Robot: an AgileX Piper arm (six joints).
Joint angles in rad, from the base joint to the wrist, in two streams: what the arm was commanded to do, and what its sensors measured. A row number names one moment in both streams.
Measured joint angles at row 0:
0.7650 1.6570 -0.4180 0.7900 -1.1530 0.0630
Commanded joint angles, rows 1 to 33:
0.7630 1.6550 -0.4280 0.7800 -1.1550 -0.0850
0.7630 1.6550 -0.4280 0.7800 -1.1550 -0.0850
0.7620 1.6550 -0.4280 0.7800 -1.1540 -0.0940
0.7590 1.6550 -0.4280 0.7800 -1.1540 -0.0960
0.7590 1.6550 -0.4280 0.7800 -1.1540 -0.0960
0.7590 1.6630 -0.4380 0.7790 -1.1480 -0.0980
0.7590 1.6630 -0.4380 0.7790 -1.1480 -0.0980
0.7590 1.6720 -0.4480 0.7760 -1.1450 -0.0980
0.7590 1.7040 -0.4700 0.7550 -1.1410 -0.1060
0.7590 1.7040 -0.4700 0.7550 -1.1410 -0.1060
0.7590 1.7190 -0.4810 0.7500 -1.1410 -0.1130
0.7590 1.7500 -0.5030 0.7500 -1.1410 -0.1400
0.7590 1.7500 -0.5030 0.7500 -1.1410 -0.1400
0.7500 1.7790 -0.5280 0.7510 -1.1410 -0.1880
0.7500 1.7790 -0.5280 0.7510 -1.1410 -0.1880
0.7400 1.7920 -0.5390 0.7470 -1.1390 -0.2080
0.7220 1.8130 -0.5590 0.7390 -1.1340 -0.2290
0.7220 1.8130 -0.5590 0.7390 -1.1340 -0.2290
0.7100 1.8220 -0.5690 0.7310 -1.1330 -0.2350
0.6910 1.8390 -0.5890 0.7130 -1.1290 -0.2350
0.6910 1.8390 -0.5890 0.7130 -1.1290 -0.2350
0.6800 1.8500 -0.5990 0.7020 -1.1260 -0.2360
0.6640 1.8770 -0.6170 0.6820 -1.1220 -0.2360
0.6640 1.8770 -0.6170 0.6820 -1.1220 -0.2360
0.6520 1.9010 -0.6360 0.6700 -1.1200 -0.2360
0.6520 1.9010 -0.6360 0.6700 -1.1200 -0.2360
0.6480 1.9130 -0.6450 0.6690 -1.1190 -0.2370
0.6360 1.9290 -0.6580 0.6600 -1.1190 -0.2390
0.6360 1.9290 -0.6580 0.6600 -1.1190 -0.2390
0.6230 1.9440 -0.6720 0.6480 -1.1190 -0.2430
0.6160 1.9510 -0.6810 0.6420 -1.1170 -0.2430
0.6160 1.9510 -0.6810 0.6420 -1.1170 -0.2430
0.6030 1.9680 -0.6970 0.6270 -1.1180 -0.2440
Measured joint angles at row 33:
0.6220 1.9520 -0.6710 0.6560 -1.1170 -0.2300
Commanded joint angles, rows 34 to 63:
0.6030 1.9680 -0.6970 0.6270 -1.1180 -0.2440
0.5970 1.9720 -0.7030 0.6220 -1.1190 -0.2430
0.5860 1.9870 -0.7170 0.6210 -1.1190 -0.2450
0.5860 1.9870 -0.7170 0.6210 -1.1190 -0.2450
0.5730 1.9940 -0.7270 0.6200 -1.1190 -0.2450
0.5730 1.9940 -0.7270 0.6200 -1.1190 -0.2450
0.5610 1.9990 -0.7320 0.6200 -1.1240 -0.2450
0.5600 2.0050 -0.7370 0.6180 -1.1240 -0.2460
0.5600 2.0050 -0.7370 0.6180 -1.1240 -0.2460
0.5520 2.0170 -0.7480 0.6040 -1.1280 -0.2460
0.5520 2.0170 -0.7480 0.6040 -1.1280 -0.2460
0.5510 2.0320 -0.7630 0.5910 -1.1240 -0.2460
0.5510 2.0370 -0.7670 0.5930 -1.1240 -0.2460
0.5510 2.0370 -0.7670 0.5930 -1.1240 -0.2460
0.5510 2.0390 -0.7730 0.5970 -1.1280 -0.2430
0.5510 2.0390 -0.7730 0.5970 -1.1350 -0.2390
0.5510 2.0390 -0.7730 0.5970 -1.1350 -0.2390
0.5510 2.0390 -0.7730 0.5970 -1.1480 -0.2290
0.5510 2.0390 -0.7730 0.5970 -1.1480 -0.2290
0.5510 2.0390 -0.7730 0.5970 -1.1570 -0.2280
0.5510 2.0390 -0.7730 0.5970 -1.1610 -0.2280
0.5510 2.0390 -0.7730 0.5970 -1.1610 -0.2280
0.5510 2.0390 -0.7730 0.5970 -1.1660 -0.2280
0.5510 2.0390 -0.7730 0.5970 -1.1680 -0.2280
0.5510 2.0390 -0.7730 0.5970 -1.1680 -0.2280
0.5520 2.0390 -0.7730 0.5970 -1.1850 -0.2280
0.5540 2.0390 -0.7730 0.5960 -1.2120 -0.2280
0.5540 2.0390 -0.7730 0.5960 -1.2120 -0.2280
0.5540 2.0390 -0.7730 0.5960 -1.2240 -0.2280
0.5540 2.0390 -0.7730 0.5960 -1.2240 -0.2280
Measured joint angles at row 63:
0.5560 2.0450 -0.7550 0.6250 -1.1500 -0.2310
